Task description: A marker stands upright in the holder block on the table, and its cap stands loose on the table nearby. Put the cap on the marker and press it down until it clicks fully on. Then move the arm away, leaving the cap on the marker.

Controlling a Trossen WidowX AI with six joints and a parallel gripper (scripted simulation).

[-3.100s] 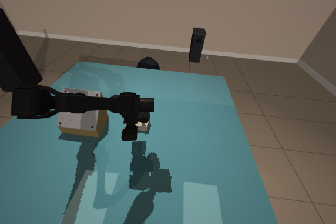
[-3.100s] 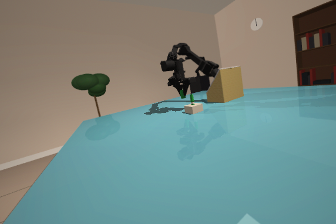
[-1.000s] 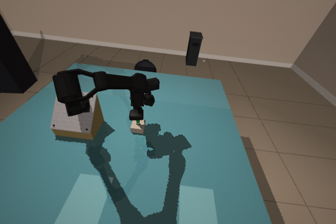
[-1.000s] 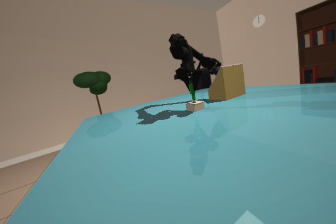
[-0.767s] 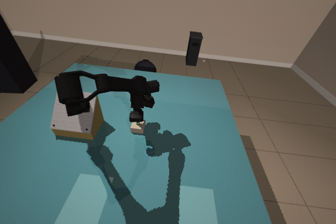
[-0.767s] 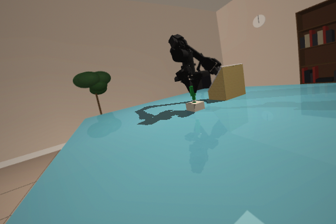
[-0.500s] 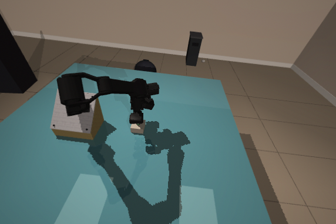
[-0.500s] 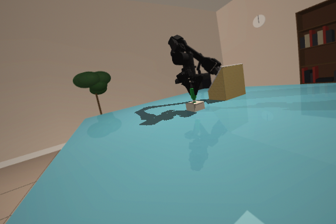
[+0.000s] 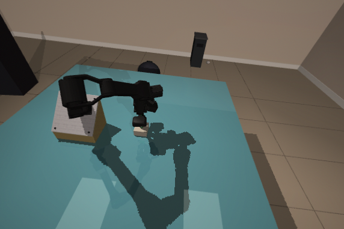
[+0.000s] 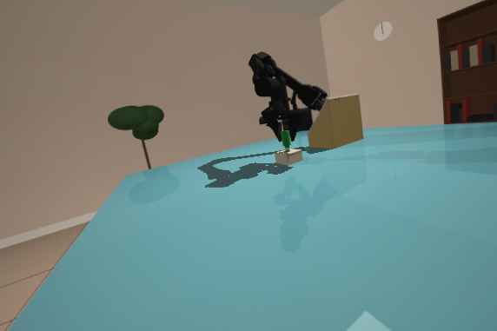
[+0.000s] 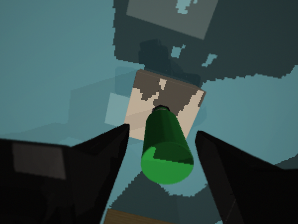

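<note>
Right now the green marker cap is 1 cm above my gripper tip.
</note>
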